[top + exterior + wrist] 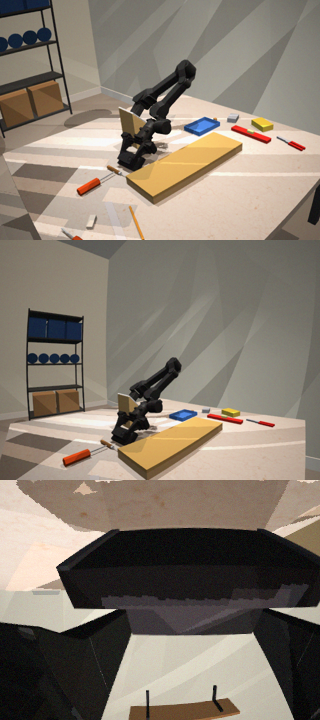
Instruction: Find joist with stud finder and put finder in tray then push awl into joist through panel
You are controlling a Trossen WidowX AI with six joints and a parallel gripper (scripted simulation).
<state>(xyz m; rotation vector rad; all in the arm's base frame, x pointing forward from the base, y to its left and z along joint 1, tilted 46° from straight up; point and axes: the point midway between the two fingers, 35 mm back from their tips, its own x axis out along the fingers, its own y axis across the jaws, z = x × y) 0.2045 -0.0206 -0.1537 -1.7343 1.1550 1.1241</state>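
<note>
My gripper tip is now 1 cm short of the stud finder and 1 cm above it. Round my gripper tip: pencil 32 cm ahead, 12 cm to the right, 6 cm below; ruler 31 cm ahead, 19 cm to the right, 6 cm below; awl 6 cm below, 5 cm to the right, 1 cm ahead.
</note>
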